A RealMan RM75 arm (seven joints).
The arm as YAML. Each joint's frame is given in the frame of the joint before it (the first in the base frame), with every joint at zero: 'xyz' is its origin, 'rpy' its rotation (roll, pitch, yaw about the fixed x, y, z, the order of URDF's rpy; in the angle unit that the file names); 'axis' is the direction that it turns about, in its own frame. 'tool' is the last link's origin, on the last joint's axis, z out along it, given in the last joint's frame.
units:
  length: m
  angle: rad
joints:
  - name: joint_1
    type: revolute
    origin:
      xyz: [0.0, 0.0, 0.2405]
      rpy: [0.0, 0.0, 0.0]
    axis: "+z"
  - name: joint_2
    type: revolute
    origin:
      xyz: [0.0, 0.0, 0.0]
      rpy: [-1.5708, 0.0, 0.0]
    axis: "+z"
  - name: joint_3
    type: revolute
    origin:
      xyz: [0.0, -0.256, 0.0]
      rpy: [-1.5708, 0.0, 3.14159]
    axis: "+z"
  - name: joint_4
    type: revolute
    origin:
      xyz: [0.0, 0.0, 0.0]
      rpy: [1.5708, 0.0, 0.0]
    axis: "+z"
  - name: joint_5
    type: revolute
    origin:
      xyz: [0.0, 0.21, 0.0]
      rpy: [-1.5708, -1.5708, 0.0]
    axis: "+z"
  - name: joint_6
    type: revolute
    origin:
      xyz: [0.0, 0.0, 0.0]
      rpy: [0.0, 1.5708, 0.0]
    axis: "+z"
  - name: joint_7
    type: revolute
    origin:
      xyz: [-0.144, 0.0, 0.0]
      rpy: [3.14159, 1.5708, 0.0]
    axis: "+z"
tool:
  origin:
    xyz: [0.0, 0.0, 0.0]
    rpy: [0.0, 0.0, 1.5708]
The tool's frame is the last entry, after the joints.
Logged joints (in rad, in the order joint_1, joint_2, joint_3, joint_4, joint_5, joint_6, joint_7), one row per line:
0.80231 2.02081 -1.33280 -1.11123 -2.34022 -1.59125 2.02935
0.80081 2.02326 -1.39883 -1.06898 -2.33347 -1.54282 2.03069
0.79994 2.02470 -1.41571 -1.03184 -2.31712 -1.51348 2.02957
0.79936 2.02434 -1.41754 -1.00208 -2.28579 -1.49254 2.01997
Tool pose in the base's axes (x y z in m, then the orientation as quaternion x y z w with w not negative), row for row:
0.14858 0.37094 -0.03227 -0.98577 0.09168 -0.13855 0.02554
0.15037 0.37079 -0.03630 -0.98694 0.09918 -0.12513 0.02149
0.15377 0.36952 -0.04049 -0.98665 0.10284 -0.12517 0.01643
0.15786 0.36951 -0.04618 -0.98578 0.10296 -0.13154 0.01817
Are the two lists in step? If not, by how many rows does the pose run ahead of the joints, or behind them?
The pose runs 2 rows ahead of the joints: the pose in row i belongs to the joints in row i + 2.
